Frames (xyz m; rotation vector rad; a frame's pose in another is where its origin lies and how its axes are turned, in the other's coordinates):
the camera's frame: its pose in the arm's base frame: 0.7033 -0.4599 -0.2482 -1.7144 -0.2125 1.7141
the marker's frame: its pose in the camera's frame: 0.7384 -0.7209 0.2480 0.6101 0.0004 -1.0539
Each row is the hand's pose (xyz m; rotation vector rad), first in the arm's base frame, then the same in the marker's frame.
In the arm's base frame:
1: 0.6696 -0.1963 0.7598 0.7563 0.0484 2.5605
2: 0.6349 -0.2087 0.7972 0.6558 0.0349 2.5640
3: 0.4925 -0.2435 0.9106 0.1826 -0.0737 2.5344
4: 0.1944 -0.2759 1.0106 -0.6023 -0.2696 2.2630
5: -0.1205 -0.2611 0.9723 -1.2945 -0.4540 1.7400
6: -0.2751 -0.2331 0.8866 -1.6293 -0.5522 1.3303
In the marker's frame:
1: -0.6908 -1.1668 0.4091 1.2729 -1.0472 1.5038
2: -0.7213 -1.1853 0.4476 1.1985 -1.0112 1.5010
3: -0.8340 -1.2231 0.5898 0.8335 -0.8658 1.4464
4: -1.0392 -1.1767 0.8256 0.2272 -0.5857 1.2262
5: -1.2188 -0.9938 1.0132 -0.3481 -0.2752 0.8750
6: -1.2911 -0.8425 1.0756 -0.6661 -0.0859 0.6132

